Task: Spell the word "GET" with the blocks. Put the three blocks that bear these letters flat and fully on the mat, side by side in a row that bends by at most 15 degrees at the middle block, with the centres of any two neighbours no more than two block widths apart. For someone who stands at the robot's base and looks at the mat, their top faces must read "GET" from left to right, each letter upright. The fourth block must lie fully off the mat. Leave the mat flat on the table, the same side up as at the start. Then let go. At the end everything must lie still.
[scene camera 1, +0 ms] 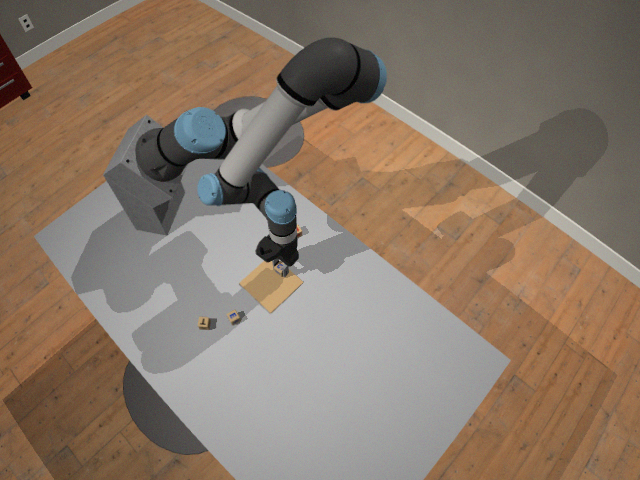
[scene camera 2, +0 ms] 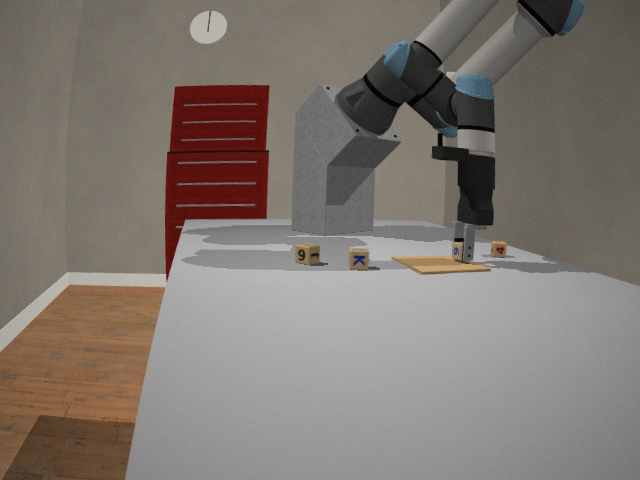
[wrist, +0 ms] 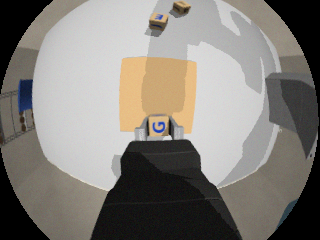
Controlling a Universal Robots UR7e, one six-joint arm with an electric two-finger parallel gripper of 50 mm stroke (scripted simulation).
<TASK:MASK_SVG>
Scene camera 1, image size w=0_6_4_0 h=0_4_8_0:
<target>mat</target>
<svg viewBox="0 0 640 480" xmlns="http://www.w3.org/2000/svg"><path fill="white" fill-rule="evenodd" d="M263 261L239 284L267 311L272 313L304 282L290 270L286 277L281 277L274 271L272 261L268 263Z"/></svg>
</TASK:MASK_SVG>
